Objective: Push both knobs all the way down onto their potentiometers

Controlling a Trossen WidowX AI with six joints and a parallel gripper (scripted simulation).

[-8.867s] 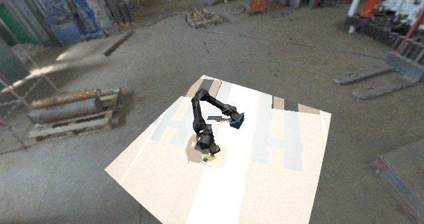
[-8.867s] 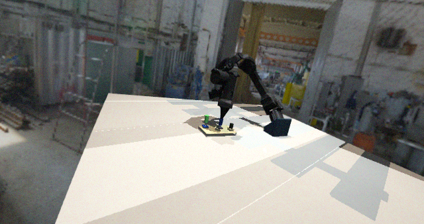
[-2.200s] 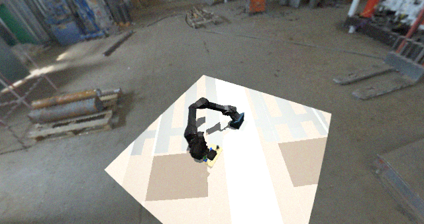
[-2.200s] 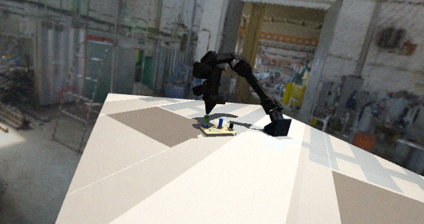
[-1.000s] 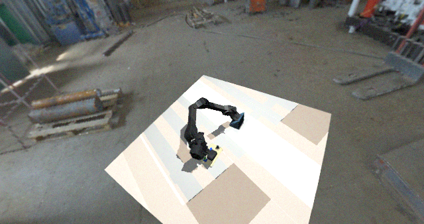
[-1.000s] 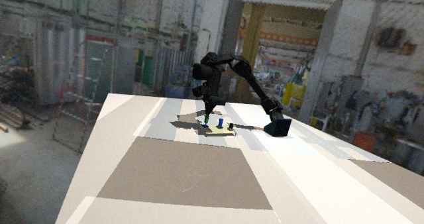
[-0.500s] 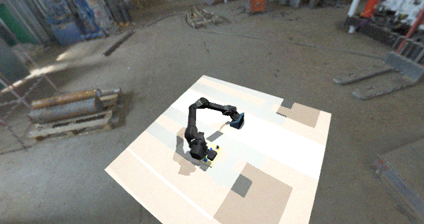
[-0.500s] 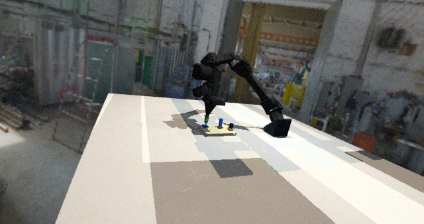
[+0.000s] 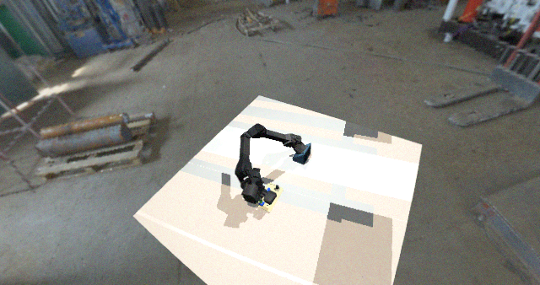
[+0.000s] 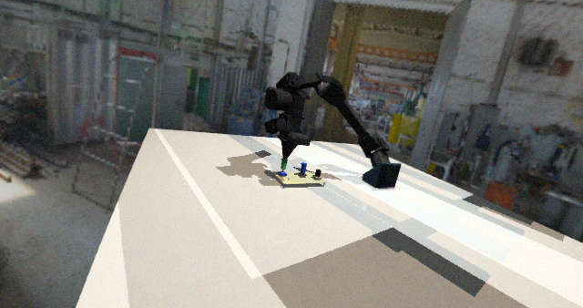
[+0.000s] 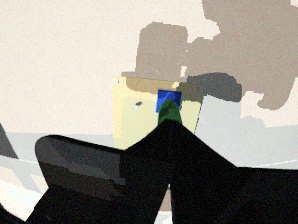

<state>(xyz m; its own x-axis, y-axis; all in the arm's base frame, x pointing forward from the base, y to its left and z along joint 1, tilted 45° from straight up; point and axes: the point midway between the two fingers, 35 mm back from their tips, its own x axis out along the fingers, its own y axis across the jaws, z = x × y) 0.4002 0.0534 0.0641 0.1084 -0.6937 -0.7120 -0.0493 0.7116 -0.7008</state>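
Now: the green knob 1 cm below my gripper tip. Round my gripper tip: blue knob: 7 cm behind, 3 cm below.
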